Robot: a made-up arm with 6 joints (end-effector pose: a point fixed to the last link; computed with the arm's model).
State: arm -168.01 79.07 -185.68 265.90 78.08 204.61
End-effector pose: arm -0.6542 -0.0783 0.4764 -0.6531 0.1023 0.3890 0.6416
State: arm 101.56 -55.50 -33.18 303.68 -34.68 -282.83
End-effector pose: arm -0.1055 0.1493 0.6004 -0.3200 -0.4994 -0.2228 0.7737
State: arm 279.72 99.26 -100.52 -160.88 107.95 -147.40
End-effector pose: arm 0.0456 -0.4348 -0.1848 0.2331 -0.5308 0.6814 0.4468
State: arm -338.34 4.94 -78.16 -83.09 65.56 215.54
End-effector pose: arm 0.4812 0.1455 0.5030 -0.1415 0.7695 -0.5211 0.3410
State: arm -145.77 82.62 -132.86 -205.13 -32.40 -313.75
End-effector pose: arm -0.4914 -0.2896 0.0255 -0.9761 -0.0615 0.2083 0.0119
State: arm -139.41 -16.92 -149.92 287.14 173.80 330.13
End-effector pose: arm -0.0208 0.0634 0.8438 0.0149 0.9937 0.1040 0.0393
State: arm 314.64 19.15 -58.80 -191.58 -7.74 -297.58
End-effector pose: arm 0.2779 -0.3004 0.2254 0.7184 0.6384 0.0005 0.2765
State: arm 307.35 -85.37 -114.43 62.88 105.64 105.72
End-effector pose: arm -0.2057 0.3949 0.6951 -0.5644 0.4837 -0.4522 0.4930
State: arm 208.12 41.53 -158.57 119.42 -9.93 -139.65
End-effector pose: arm -0.5255 -0.2130 0.6764 0.1692 -0.5340 0.0177 0.8282
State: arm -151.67 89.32 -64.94 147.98 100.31 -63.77
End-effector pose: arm -0.2060 -0.1604 -0.1780 0.4338 0.6344 -0.6376 0.0527
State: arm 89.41 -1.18 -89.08 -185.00 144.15 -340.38
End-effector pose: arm -0.0040 0.3600 0.7294 0.2294 -0.3969 0.7350 0.4997
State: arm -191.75 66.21 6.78 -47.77 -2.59 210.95
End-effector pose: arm 0.0675 -0.0596 0.1133 0.8124 0.0260 0.5611 0.1567
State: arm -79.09 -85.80 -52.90 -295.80 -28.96 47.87
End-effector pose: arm -0.0970 0.0981 0.7106 0.2330 0.2180 -0.9281 0.1919
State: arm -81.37 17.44 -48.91 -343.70 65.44 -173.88
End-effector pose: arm 0.0696 -0.3793 0.1923 -0.7225 -0.6189 -0.2606 0.1643
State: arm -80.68 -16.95 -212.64 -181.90 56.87 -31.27
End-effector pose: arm -0.0679 0.4200 0.7603 -0.3357 -0.7272 -0.5053 0.3212
